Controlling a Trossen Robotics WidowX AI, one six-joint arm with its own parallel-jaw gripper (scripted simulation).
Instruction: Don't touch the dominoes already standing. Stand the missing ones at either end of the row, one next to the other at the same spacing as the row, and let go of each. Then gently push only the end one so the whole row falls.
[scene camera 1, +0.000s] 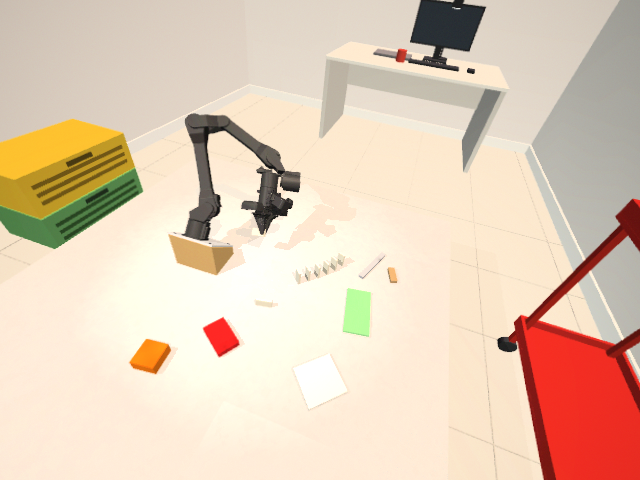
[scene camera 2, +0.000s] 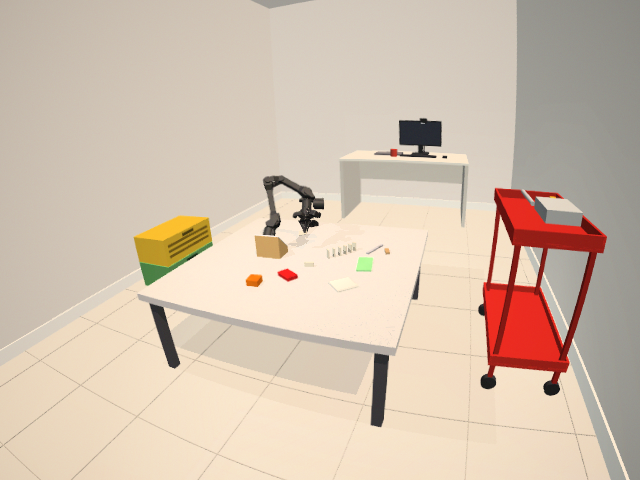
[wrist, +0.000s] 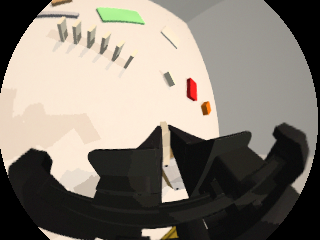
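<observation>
I'm carrying a cream domino in my gripper (scene camera 1: 262, 234), and you'd find that gripper in the wrist view too, at (wrist: 163, 128). There's a white card (scene camera 1: 319, 380) and a green card (scene camera 1: 357, 310), and I can also see a red block (scene camera 1: 220, 335) and an orange block (scene camera 1: 151, 355).
</observation>
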